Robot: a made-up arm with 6 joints.
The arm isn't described. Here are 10 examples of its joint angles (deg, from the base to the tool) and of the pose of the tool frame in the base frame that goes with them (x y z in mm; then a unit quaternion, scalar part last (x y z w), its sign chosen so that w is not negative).
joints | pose
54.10 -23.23 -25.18 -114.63 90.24 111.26 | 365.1 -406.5 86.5 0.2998 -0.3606 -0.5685 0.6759
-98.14 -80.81 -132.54 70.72 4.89 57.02 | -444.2 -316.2 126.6 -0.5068 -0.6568 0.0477 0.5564
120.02 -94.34 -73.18 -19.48 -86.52 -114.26 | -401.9 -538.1 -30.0 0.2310 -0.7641 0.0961 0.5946
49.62 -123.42 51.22 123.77 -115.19 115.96 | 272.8 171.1 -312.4 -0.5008 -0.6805 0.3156 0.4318
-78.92 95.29 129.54 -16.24 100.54 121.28 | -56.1 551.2 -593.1 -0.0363 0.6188 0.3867 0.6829
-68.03 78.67 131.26 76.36 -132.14 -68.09 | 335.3 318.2 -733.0 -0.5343 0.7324 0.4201 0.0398
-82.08 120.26 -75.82 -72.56 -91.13 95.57 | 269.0 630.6 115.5 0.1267 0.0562 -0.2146 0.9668
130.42 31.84 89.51 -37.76 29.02 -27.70 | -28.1 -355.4 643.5 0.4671 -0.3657 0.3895 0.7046
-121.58 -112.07 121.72 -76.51 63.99 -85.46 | 297.8 357.3 -75.5 -0.3366 0.2515 0.0275 0.9070
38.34 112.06 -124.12 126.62 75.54 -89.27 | -434.8 209.3 853.8 0.2182 -0.6087 -0.3981 0.6507
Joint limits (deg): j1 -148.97..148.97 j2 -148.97..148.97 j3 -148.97..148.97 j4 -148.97..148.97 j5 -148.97..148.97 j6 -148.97..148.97
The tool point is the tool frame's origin. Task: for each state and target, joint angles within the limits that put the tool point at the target. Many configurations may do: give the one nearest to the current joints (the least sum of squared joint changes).
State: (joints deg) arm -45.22 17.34 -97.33 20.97 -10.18 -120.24
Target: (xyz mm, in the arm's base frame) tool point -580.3 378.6 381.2
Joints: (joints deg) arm -79.55 34.11 -117.55 52.79 17.78 -93.08
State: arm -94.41 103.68 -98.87 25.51 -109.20 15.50
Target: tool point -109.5 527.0 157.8
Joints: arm -94.57 93.68 -91.99 24.19 -103.73 9.99
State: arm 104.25 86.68 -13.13 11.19 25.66 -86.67
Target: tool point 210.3 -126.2 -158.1
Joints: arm 89.12 86.71 -42.46 39.14 10.37 -100.20
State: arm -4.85 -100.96 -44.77 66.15 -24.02 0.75
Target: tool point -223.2 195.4 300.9
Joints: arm -34.98 -90.68 -47.79 29.24 -12.88 -28.76
